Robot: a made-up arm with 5 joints. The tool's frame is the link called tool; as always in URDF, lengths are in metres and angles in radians.
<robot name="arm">
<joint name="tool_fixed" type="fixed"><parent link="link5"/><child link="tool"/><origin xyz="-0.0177 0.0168 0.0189" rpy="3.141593 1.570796 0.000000"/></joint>
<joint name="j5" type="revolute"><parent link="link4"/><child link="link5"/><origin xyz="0.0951 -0.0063 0.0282" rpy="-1.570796 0.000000 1.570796"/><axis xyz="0 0 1"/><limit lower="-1.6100" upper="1.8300"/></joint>
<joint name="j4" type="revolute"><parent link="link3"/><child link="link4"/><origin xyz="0.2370 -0.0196 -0.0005" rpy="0.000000 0.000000 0.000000"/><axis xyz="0 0 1"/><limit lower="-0.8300" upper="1.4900"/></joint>
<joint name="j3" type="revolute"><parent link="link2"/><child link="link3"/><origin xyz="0.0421 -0.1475 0.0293" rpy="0.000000 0.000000 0.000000"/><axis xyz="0 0 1"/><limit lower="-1.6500" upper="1.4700"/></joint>
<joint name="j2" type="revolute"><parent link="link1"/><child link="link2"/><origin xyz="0.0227 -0.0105 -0.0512" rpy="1.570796 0.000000 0.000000"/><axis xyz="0 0 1"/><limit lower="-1.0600" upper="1.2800"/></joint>
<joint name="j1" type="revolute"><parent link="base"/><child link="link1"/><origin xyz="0.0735 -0.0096 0.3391" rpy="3.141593 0.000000 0.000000"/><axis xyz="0 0 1"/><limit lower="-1.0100" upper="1.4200"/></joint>
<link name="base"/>
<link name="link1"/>
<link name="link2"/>
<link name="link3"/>
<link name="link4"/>
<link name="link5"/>
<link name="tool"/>
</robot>
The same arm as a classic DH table. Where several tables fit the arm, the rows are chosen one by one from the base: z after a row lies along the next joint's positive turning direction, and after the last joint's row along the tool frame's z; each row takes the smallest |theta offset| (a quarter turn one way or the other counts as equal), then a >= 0, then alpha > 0; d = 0 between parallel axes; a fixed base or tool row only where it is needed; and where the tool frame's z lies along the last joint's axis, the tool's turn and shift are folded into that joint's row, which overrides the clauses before.
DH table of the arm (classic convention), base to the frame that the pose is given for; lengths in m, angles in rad. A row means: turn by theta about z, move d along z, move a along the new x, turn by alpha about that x. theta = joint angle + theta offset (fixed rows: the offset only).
base (fixed): a 0.0741  alpha 3.1416  d 0.0000  theta_offset -0.1299
j1: a 0.0227  alpha 1.5708  d -0.3903  theta_offset -0.1299
j2: a 0.1534  alpha 0.0000  d 0.0000  theta_offset -1.2928
j3: a 0.2378  alpha 0.0000  d 0.0000  theta_offset 1.2103
j4: a 0.0063  alpha 1.5708  d 0.0675  theta_offset -1.4883
j5: a 0.0168  alpha -1.5708  d -0.0762  theta_offset -1.5708
tool (fixed): a 0.0000  alpha 0.0000  d 0.0177  theta_offset 1.5708
Joint limits (rad, base to tool): -1.0100..1.4200 -1.0600..1.2800 -1.6500..1.4700 -0.8300..1.4900 -1.6100..1.8300

